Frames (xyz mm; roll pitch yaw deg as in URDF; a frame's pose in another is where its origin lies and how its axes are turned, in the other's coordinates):
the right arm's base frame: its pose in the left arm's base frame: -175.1 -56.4 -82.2 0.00 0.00 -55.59
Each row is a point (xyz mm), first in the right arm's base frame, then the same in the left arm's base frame.
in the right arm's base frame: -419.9 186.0 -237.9
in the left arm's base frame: -258.9 395.1 -320.1
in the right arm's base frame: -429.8 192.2 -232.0
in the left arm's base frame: -259.4 406.8 -314.2
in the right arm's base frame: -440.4 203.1 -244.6
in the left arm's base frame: -256.4 421.7 -326.8
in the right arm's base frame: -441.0 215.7 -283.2
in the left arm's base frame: -246.4 429.3 -365.4
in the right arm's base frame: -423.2 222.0 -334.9
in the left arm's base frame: -231.1 418.2 -417.1
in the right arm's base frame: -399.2 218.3 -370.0
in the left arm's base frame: -220.6 396.3 -452.2
